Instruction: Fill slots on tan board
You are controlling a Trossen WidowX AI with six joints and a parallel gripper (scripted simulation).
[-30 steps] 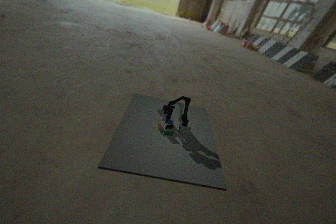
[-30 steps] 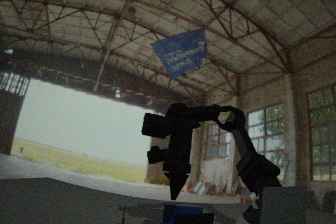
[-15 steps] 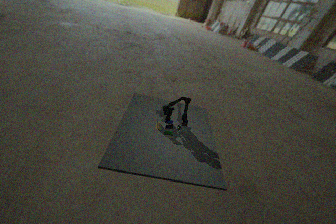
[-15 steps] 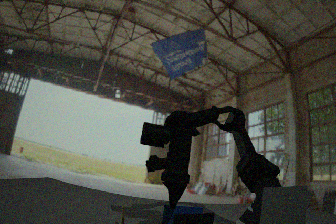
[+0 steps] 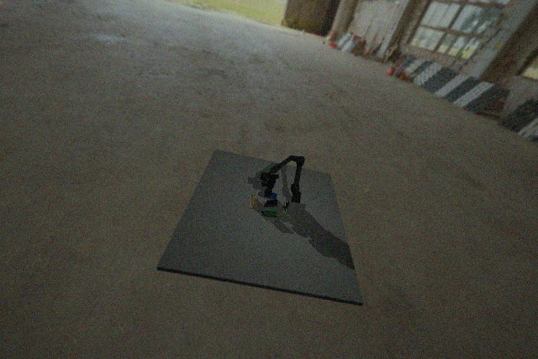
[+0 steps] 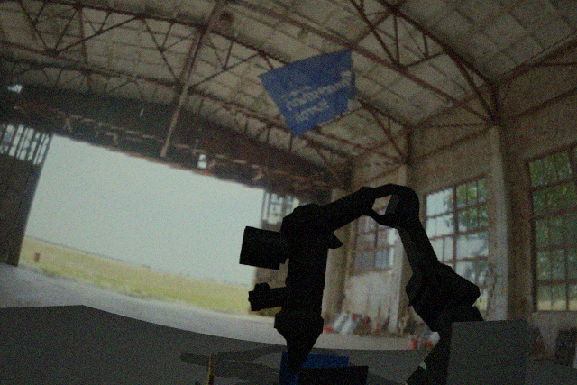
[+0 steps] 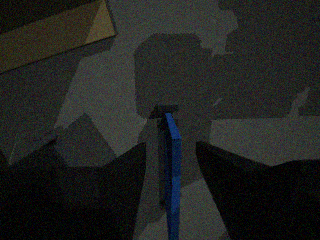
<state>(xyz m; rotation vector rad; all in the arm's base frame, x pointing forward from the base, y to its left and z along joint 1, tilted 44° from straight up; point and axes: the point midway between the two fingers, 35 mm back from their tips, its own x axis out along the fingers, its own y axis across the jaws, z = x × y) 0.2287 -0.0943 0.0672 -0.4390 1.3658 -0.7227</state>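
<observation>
The blue board lies 30 mm behind my gripper tip, 10 mm to the left of it and 10 mm below it. Also, from my gripper tip: green board (20 mm behind, 210 mm to the left, 10 mm below); tan board (120 mm ahead, 90 mm to the left, 10 mm below); dark flat piece (30 mm behind, 100 mm to the left, 10 mm below).
</observation>
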